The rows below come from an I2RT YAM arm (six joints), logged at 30 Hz.
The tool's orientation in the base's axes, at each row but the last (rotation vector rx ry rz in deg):
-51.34, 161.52, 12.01
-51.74, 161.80, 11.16
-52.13, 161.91, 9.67
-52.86, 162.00, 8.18
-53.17, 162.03, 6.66
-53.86, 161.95, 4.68
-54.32, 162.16, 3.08
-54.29, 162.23, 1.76
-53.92, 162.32, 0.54
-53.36, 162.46, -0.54
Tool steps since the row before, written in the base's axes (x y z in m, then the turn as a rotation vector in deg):
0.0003, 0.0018, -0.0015, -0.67, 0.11, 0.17
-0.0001, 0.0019, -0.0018, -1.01, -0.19, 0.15
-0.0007, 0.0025, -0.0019, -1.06, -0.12, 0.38
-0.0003, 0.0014, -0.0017, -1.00, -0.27, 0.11
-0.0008, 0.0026, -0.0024, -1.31, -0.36, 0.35
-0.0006, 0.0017, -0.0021, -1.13, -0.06, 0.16
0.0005, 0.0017, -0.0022, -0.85, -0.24, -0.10
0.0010, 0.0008, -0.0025, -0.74, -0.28, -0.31
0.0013, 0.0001, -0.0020, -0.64, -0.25, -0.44
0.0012, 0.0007, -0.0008, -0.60, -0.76, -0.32
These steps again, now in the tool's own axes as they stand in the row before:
-0.0009, 0.0012, 0.0018, 0.44, 0.49, -0.23
-0.0006, 0.0015, 0.0021, 0.89, 0.45, -0.30
-0.0005, 0.0023, 0.0022, 0.84, 0.55, -0.52
-0.0003, 0.0012, 0.0018, 0.93, 0.38, -0.27
-0.0004, 0.0025, 0.0026, 1.19, 0.50, -0.56
-0.0002, 0.0017, 0.0022, 0.90, 0.63, -0.32
-0.0011, 0.0011, 0.0024, 0.83, 0.32, -0.04
-0.0009, 0.0001, 0.0027, 0.80, 0.23, 0.18
-0.0008, -0.0006, 0.0022, 0.72, 0.20, 0.33
-0.0012, -0.0001, 0.0010, 0.97, -0.24, 0.19

